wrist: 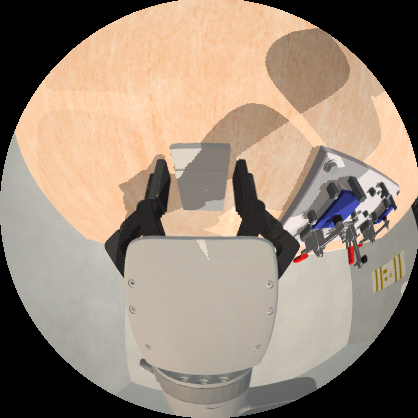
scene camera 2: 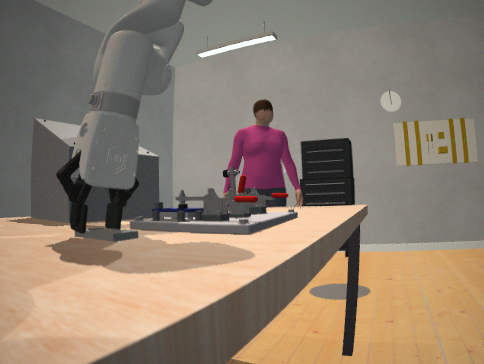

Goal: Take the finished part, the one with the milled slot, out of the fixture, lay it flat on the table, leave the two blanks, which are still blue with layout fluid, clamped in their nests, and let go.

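Frame: origin at the arm's base, x back, y left, z down, level; centimetres.
Seen in the pictures: gripper, fingertip midpoint: (wrist: pixel 200 167) (scene camera 2: pixel 95 230).
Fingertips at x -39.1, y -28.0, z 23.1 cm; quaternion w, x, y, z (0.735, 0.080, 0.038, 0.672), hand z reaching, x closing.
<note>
Offsets run from my fingertips to a thing's top centre. "spot": to the spot under its first point. Level surfaces: height alone.
The finished part @[dx -2.2, dy +0.3, dz -0.2 cm] (scene camera 2: pixel 125 235) (wrist: pixel 202 175), a grey metal block, lies flat on the table @[dz +0.8 cm] (scene camera 2: pixel 200 285) (wrist: pixel 100 65). A thin line crosses its top in the wrist view; the milled slot is hard to make out. My gripper (scene camera 2: pixel 96 227) (wrist: pixel 200 167) is open around it, with a gap between each finger and the part's sides in the wrist view. One blue blank @[dx -0.6, dy +18.5, dz -2.8 cm] (scene camera 2: pixel 177 210) (wrist: pixel 337 209) sits under a clamp in the fixture @[spot: dx -9.9, dy +13.3, dz +0.1 cm] (scene camera 2: pixel 200 228) (wrist: pixel 300 192). The other blue blank @[dx +2.0, dy +40.4, dz -3.3 cm] (wrist: pixel 385 214) sits in a nest farther right in the wrist view.
The fixture stands beside the part, with upright clamps and red handles (scene camera 2: pixel 246 199) (wrist: pixel 351 254). A large grey box (scene camera 2: pixel 100 200) stands behind the gripper. A person in a pink top (scene camera 2: pixel 262 157) stands beyond the table, near a black drawer cabinet (scene camera 2: pixel 327 172).
</note>
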